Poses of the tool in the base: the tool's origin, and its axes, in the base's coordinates. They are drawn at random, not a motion.
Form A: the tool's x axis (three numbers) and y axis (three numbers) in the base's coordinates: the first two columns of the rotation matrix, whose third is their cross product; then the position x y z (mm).
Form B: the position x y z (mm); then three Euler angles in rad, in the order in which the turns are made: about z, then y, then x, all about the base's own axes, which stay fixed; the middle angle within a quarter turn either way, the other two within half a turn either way. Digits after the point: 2 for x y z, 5 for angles.
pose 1, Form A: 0.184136 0.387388 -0.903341 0.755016 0.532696 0.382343 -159.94 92.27 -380.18
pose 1, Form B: -159.94 92.27 -380.18 -1.33158 0.68068 1.82362
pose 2, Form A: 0.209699 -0.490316 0.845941 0.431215 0.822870 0.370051 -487.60 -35.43 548.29
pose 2, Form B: -487.60 -35.43 548.29 -1.11817 -1.07071 -0.64215
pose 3, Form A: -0.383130 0.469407 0.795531 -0.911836 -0.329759 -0.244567 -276.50 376.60 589.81
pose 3, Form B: -276.50 376.60 589.81 1.96857 0.14807 0.97581
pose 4, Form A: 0.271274 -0.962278 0.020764 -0.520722 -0.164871 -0.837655 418.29 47.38 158.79
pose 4, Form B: 418.29 47.38 158.79 1.09052 0.94327 -2.76409
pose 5, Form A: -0.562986 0.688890 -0.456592 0.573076 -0.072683 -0.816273 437.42 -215.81 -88.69
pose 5, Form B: 437.42 -215.81 -88.69 -2.34731 -0.63790 2.02694
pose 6, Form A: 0.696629 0.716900 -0.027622 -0.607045 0.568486 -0.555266 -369.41 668.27 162.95
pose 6, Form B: -369.41 668.27 162.95 0.71679 -0.39236 -0.45201
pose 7, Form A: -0.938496 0.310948 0.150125 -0.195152 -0.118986 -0.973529 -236.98 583.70 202.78
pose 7, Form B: -236.98 583.70 202.78 2.93657 -0.28885 1.39001
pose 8, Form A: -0.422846 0.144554 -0.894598 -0.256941 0.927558 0.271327 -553.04 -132.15 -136.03
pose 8, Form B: -553.04 -132.15 -136.03 2.59557 1.05320 -2.37118
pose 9, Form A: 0.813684 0.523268 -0.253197 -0.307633 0.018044 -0.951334 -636.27 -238.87 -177.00
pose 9, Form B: -636.27 -238.87 -177.00 0.36146 -0.51580 -1.36747
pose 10, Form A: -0.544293 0.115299 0.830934 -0.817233 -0.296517 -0.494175 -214.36 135.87 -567.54
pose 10, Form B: -214.36 135.87 -567.54 2.15835 0.19056 1.30743
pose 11, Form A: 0.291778 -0.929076 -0.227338 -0.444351 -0.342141 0.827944 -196.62 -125.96 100.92
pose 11, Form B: -196.62 -125.96 100.92 0.98977 -1.01033 2.87400
